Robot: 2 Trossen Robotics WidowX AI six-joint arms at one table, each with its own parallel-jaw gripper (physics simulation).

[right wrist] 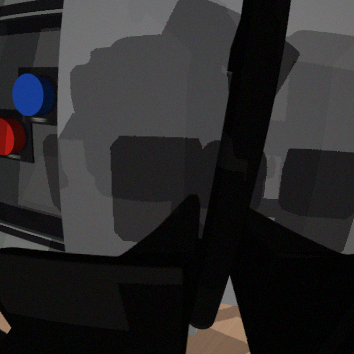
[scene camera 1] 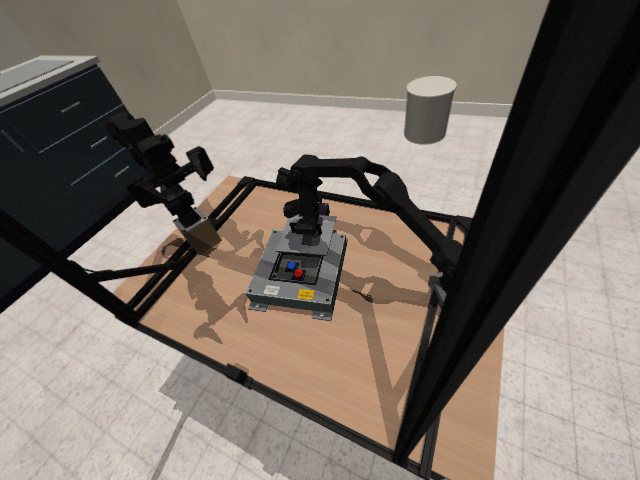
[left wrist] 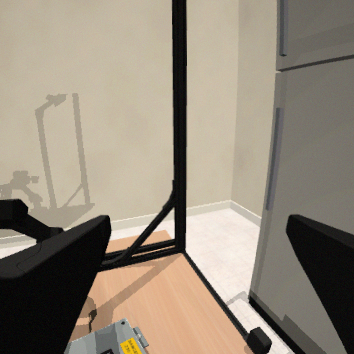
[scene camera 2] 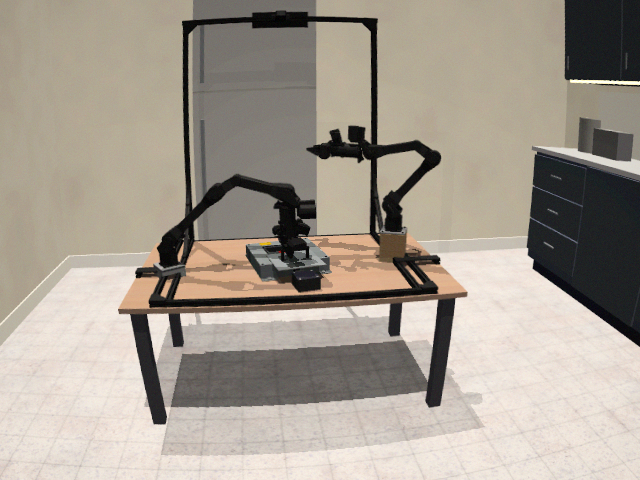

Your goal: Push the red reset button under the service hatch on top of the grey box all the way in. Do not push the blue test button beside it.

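Observation:
The grey box (scene camera 1: 331, 273) (scene camera 2: 258, 263) (left wrist: 102, 337) lies on the table. Its service hatch (scene camera 1: 289, 242) (right wrist: 100, 25) is slid back, leaving the recess uncovered. In the recess, the red reset button (scene camera 1: 298, 273) (right wrist: 10, 136) and the blue test button (scene camera 1: 291, 265) (right wrist: 32, 95) stand side by side, both raised. My right gripper (scene camera 1: 306, 227) (scene camera 2: 295, 246) (right wrist: 206, 203) is shut on the black hatch handle (right wrist: 252, 100), beside the recess. My left gripper (scene camera 2: 309, 149) (left wrist: 199, 223) is open, high above the table and away from the box.
A small black block (scene camera 2: 306, 280) stands by the box at the near table edge in scene camera 2. Black frame rails (scene camera 1: 305, 410) (scene camera 2: 294, 298) border the table, with uprights (scene camera 2: 187, 129) (left wrist: 179, 125) rising from it. The left arm stands on a brown block (scene camera 1: 202, 236) (scene camera 2: 392, 245).

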